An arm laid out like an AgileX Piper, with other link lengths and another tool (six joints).
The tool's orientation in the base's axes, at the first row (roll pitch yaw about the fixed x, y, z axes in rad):
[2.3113, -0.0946, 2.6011]
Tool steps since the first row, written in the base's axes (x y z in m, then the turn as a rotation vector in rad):
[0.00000, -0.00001, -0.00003, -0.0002, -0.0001, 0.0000]
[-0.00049, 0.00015, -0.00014, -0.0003, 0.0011, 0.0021]
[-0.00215, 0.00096, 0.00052, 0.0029, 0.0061, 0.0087]
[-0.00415, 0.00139, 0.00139, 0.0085, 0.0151, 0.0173]
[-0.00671, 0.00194, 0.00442, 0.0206, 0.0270, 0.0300]
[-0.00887, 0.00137, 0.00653, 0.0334, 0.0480, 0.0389]
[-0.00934, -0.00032, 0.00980, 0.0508, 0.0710, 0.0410]
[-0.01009, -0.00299, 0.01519, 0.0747, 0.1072, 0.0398]
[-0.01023, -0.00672, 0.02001, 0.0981, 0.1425, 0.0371]
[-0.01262, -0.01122, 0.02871, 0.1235, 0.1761, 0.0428]
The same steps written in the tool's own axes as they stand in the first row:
[-0.00001, -0.00003, 0.00001, 0.0001, -0.0001, -0.0001]
[0.00048, -0.00022, 0.00003, 0.0010, 0.0020, -0.0008]
[0.00238, 0.00003, -0.00041, 0.0015, 0.0109, -0.0008]
[0.00439, 0.00009, -0.00136, 0.0021, 0.0244, 0.0012]
[0.00714, 0.00157, -0.00386, -0.0009, 0.0451, 0.0045]
[0.00889, 0.00193, -0.00636, -0.0002, 0.0682, 0.0167]
[0.00873, 0.00323, -0.00983, -0.0031, 0.0893, 0.0362]
[0.00852, 0.00543, -0.01547, -0.0051, 0.1178, 0.0689]
[0.00718, 0.00689, -0.02124, -0.0072, 0.1445, 0.1018]
[0.00774, 0.00987, -0.03086, -0.0112, 0.1773, 0.1286]

